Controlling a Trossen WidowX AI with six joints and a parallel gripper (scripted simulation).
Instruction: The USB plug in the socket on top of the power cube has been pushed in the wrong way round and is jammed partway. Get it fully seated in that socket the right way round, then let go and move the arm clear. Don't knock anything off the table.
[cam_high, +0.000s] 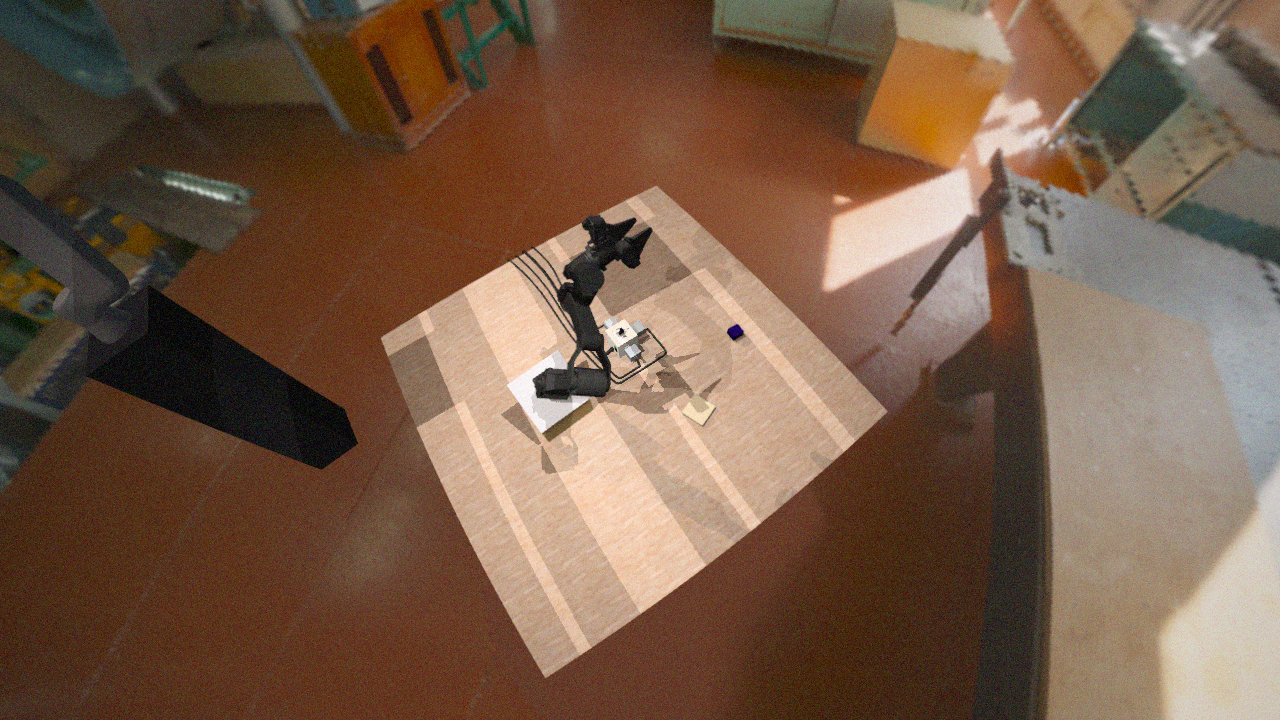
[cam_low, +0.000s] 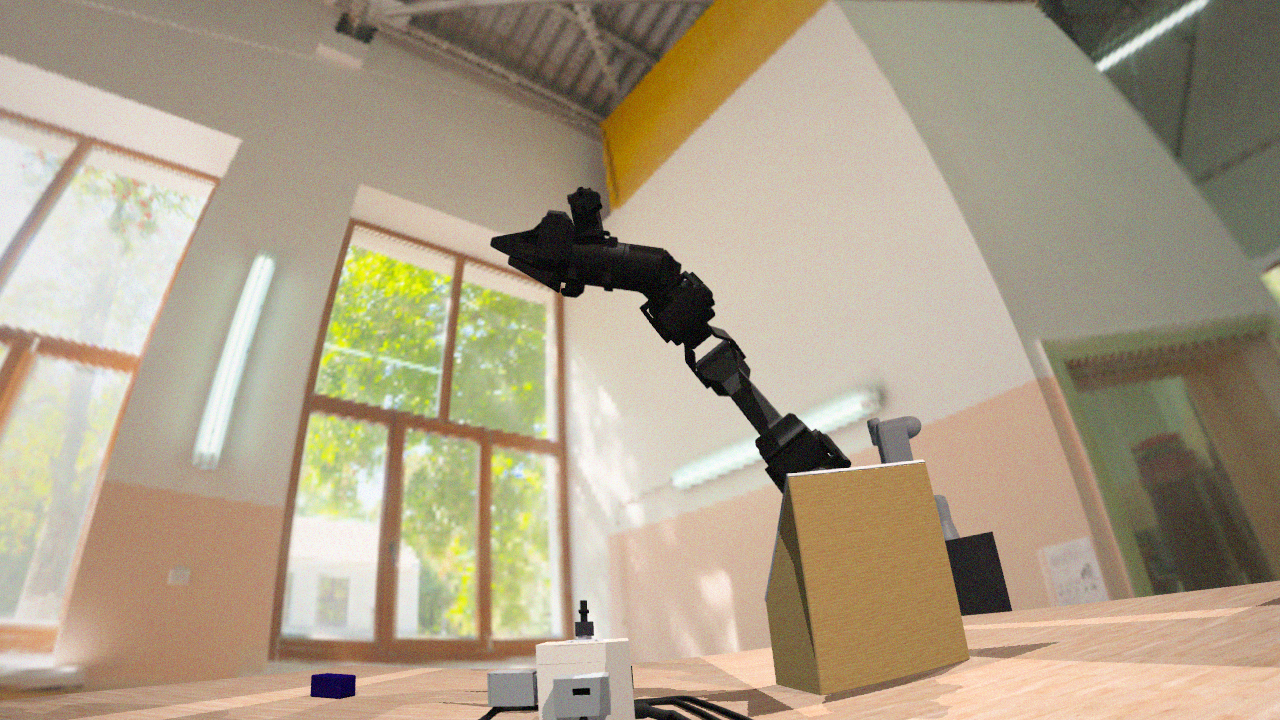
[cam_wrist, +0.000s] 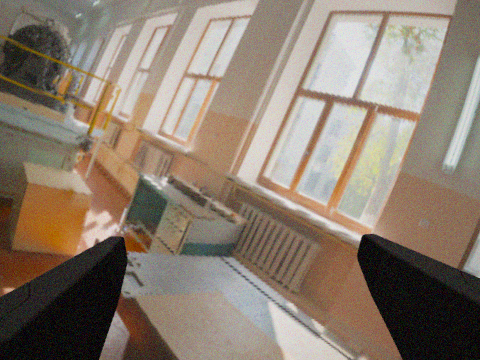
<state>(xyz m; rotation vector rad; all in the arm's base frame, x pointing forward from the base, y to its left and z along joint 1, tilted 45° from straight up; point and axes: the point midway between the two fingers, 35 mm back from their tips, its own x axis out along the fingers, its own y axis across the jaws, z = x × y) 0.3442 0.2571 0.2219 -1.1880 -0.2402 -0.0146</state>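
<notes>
Now: gripper tip 90 mm past the black USB plug, 20 mm to the right of it and 430 mm above it. Also, from my gripper tip: flat square pad: 50 mm behind, 310 mm to the right, 520 mm below; then blue block: 230 mm ahead, 180 mm to the right, 510 mm below.
</notes>
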